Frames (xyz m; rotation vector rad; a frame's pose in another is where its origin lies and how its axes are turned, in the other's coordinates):
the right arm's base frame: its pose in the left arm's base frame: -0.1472 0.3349 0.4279 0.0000 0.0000 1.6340
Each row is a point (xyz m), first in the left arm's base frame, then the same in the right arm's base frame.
Working: the left arm's base frame: its pose in the right arm's base frame: -0.3435 -0.1258 -0.4279 0.0000 0.0000 -1.6340

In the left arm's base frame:
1: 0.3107 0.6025 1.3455
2: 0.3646 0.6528 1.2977
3: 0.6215 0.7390 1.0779
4: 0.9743 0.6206 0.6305
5: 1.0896 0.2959 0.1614
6: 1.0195 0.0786 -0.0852
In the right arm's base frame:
1: 0.2381 -0.4739 0.9176
2: 0.2849 -0.5309 0.8698
3: 0.3547 -0.7927 0.6500
4: 0.2143 -1.1373 0.2026
5: -0.1170 -1.2319 -0.2665
6: -0.3295 -1.1482 -0.5131

